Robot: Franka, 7 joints.
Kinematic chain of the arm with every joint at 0, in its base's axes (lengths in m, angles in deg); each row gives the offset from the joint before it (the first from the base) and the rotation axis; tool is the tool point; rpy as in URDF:
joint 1: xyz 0 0 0.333 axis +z
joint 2: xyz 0 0 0 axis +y
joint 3: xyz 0 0 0.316 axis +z
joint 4: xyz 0.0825 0 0 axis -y
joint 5: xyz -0.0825 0 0.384 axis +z
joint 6: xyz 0 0 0 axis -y
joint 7: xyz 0.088 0 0 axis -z
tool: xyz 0 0 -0.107 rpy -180 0 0
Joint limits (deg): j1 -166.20..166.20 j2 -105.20..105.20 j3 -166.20..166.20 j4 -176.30..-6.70 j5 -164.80..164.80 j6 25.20..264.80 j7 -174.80..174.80
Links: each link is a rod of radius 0.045 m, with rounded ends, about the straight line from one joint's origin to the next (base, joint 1, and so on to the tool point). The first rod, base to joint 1, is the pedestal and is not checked.
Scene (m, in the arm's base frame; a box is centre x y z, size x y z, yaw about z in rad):
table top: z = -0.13
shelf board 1: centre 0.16 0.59 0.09 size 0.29 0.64 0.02 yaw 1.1
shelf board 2: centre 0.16 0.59 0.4 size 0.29 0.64 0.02 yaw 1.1
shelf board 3: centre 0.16 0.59 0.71 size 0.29 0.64 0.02 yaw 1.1
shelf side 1: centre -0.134 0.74 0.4 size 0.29 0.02 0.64 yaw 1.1
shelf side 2: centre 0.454 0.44 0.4 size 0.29 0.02 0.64 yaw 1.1
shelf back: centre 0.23 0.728 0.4 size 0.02 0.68 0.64 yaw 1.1
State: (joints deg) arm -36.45 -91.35 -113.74 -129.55 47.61 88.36 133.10
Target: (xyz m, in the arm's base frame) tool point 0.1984 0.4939 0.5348
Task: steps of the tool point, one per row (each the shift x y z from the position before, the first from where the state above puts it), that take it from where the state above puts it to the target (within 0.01 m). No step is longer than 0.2 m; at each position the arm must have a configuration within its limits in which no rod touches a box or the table.
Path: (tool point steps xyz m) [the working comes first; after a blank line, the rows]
Joints at the target: 66.63 -4.98 -7.46 -113.96 62.84 97.11 133.10
Straight joint move there: touches shelf side 2.

1: 0.1025 -0.0642 0.1236
2: 0.1512 -0.0067 0.1108
3: 0.1599 0.0726 0.0850
4: 0.1204 0.1477 0.0502
5: 0.0410 0.1912 0.0124
6: -0.0548 0.1844 -0.0227
7: -0.1363 0.1254 -0.0500
8: 0.0337 0.0619 0.0100
9: 0.0321 0.0633 0.0001
10: 0.0299 0.0627 -0.0101

